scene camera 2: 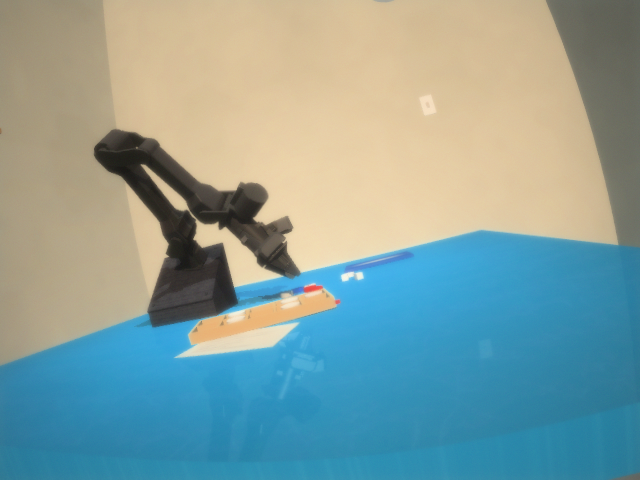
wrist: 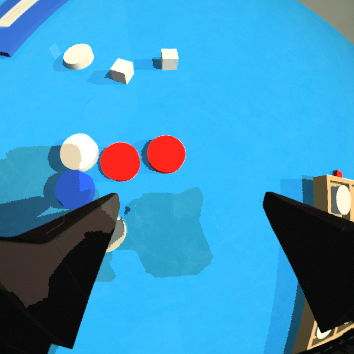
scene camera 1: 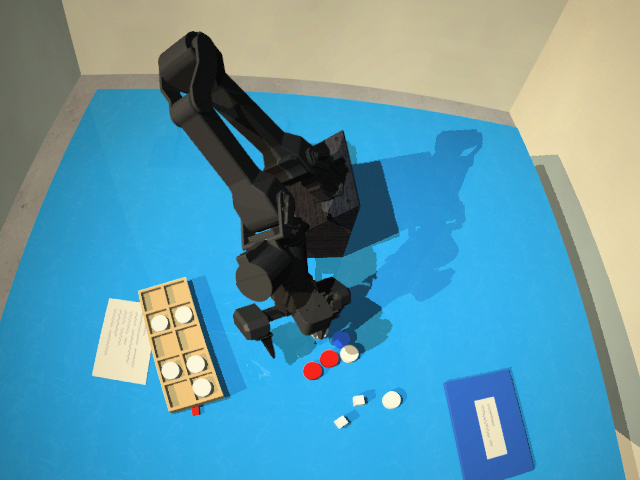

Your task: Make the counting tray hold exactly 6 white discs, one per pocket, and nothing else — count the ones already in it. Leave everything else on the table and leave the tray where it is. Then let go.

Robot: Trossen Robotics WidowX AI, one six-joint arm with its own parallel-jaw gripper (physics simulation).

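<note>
The wooden counting tray has two columns of pockets. In scene camera 1, its second and fourth rows from the top hold a white disc in each pocket. The bottom row has a white disc in its right pocket; the other pockets are empty. My gripper is open and empty, above the table right of the tray. A white disc is mostly hidden behind the left finger in the wrist view. Another white disc touches or nearly touches the blue disc. A third lies farther off.
A blue disc and two red discs lie near my gripper. White cubes, a blue box and a paper sheet lie around. A red piece shows at the tray's end.
</note>
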